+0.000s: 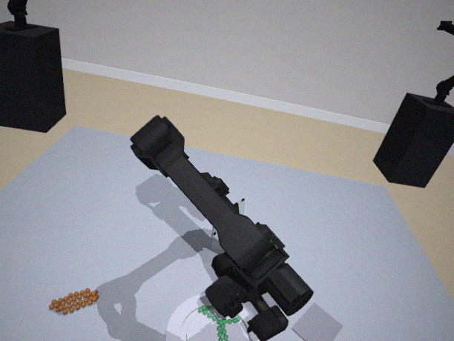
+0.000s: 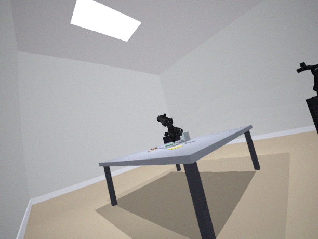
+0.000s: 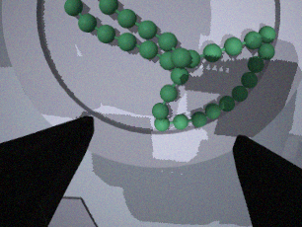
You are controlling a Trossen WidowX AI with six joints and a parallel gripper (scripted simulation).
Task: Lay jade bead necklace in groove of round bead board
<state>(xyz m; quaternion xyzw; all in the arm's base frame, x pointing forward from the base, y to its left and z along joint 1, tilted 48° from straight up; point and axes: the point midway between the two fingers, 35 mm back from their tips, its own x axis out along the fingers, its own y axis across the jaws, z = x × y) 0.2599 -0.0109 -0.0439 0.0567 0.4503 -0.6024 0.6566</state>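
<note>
The round bead board lies 4 cm ahead of my gripper tip, 4 cm to the right of it and 2 cm below it. Also, from my gripper tip: yellow strip: 24 cm ahead, 18 cm to the left, 3 cm below; flat grey square: 19 cm to the left, 3 cm below.
</note>
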